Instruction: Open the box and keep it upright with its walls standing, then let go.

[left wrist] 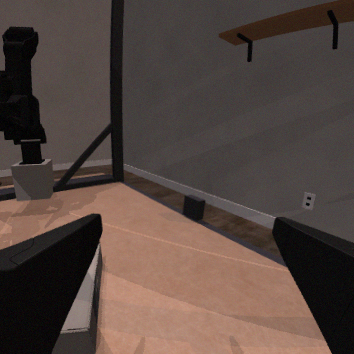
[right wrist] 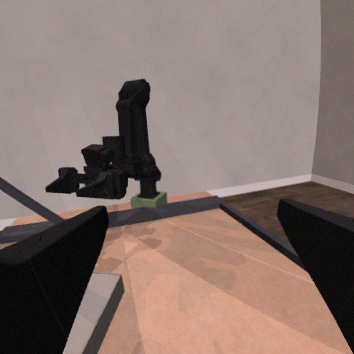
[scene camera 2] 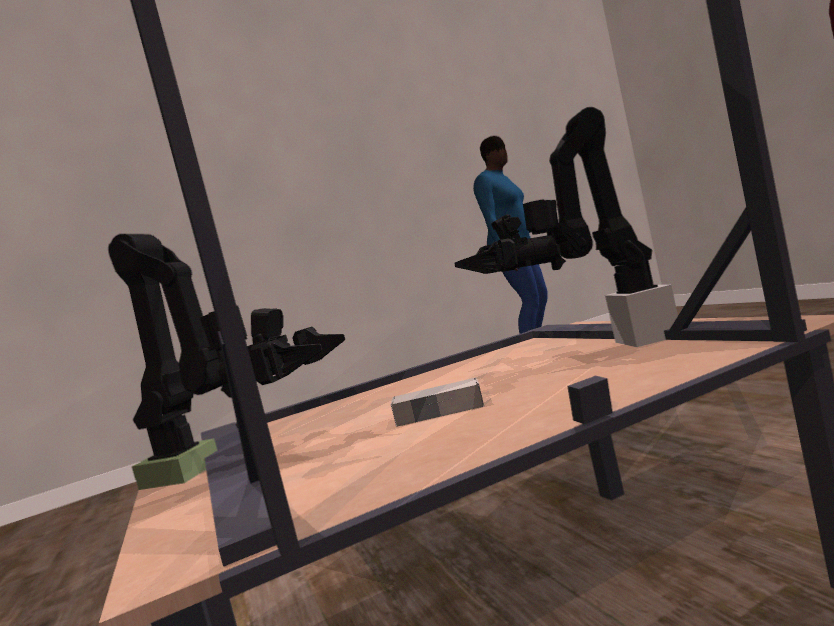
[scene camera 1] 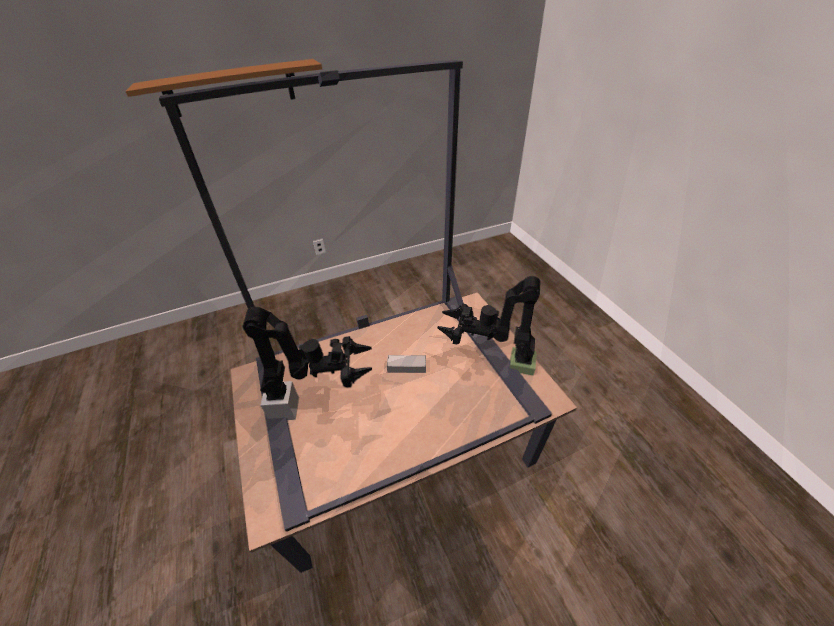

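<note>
A small, low, long grey box lies on the table near its middle, with a pale flat top; no raised walls show. My left gripper is open and empty, above the table to the right of the box in scene camera 1; in scene camera 2 the left gripper is at the left of the box. My right gripper is open and empty, above the table to the left of the box in scene camera 1. Neither touches the box.
The wooden table carries a dark metal frame with tall posts and low rails. A small dark block sits on the frame's rail. A person in blue stands beyond the table.
</note>
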